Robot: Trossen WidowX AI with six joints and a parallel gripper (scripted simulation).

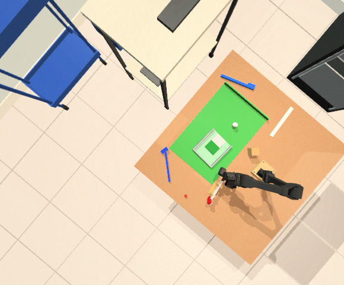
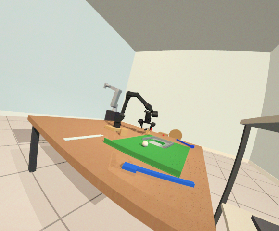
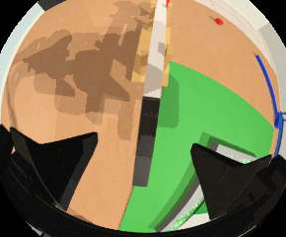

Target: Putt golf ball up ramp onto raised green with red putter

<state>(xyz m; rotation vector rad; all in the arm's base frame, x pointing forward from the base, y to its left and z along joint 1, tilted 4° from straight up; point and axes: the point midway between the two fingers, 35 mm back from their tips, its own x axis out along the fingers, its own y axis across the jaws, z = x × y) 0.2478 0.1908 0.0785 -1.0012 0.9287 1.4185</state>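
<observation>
My gripper tip is 310 mm to the left of the wooden block, 80 mm past it and 30 mm above it. Also, from my gripper tip: small red cube: 320 mm to the left, 150 mm ahead, 50 mm below; then green mat: 270 mm to the right, 230 mm ahead, 60 mm below; then red putter: 110 mm to the left, 10 mm behind.
</observation>
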